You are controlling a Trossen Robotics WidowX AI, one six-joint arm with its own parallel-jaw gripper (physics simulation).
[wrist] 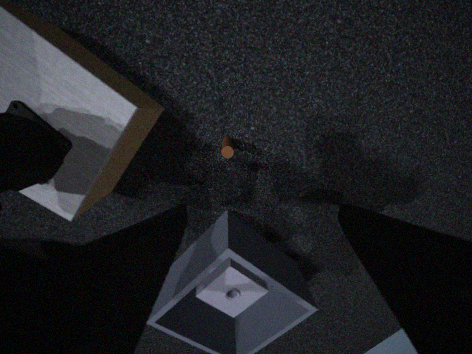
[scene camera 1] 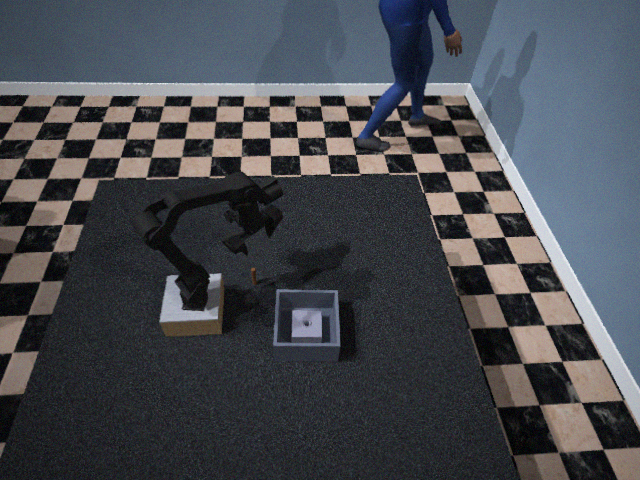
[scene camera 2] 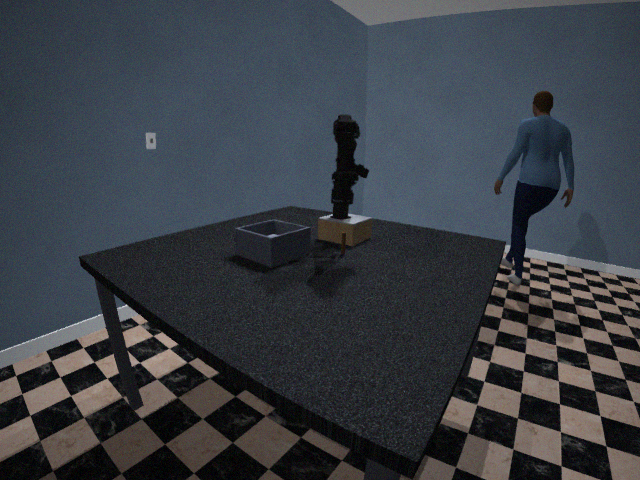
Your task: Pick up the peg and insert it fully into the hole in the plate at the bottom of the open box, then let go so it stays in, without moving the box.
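Frame: origin at the arm's base, x down, y ahead, z right, level; millimetres.
Where they show: gripper, fingertip midpoint: (wrist: 261, 212) (scene camera 1: 257, 245) (scene camera 2: 342, 201); arm's base at its link origin: (wrist: 31, 144) (scene camera 1: 195, 301) (scene camera 2: 340, 217).
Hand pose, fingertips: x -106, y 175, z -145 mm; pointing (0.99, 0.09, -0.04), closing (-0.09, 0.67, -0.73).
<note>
Each offset is from my fingertips to the top centre of the thing. "spot": to the spot under its first point. Level surfaces: height alone.
An orange-brown peg {dx +115, dy -20, dz +6 mm} (scene camera 1: 253, 276) (scene camera 2: 343, 243) (wrist: 227, 151) stands upright on the dark table, between the arm's base block and the box. The open grey box {dx +97, dy +164, dz +180 mm} (scene camera 1: 306, 351) (scene camera 2: 289, 249) (wrist: 205, 252) stands beside it. Inside, a pale plate {dx +134, dy +164, dz +180 mm} (scene camera 1: 299, 333) (wrist: 215, 292) has a round hole {spot: dx +147, dy +166, dz +171 mm} (scene camera 1: 307, 322) (wrist: 233, 293) near its middle, with no peg in it. My gripper (scene camera 1: 257, 243) (wrist: 261, 212) is open and empty, high above the table. In the wrist view the peg shows beyond the fingertips, left of the midline between them. The fingers are too dark to make out in scene camera 2.
The arm's base stands on a wooden block with a white top (scene camera 1: 170, 304) (scene camera 2: 330, 231) (wrist: 85, 80), close to the peg. The box's raised walls surround the plate. A person (scene camera 1: 405, 56) (scene camera 2: 540, 149) walks on the floor beyond the dark table {dx +195 mm} (scene camera 1: 232, 413) (scene camera 2: 361, 330).
</note>
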